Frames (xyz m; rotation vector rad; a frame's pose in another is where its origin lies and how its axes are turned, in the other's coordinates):
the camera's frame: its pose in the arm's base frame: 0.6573 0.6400 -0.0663 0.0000 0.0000 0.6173
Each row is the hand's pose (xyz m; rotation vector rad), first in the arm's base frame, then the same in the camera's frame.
Working: the arm's base frame: its pose in the camera's frame: -0.9064 -0.1414 0.0663 0.0000 0.0000 -0.6173

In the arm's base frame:
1: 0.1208 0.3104 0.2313 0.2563 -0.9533 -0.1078
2: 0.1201 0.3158 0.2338 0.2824 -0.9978 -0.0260
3: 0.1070 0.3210 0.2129 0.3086 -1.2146 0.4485
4: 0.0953 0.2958 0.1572 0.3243 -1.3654 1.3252
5: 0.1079 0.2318 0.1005 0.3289 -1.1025 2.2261
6: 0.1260 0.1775 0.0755 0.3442 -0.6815 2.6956
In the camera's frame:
1: -0.6283 0.0418 0.2976 -0.0463 -1.0066 -0.6732
2: -0.6257 0.0466 0.3001 -0.0346 -1.0533 -0.5862
3: -0.6334 0.0584 0.2792 -0.0742 -1.2390 -0.0869
4: -0.6575 0.0446 0.2235 -0.0998 -1.3206 0.8083
5: -0.6843 -0.0149 0.1668 -0.0193 -1.0304 1.6754
6: -0.7010 -0.0696 0.1418 0.1052 -0.6559 2.1076

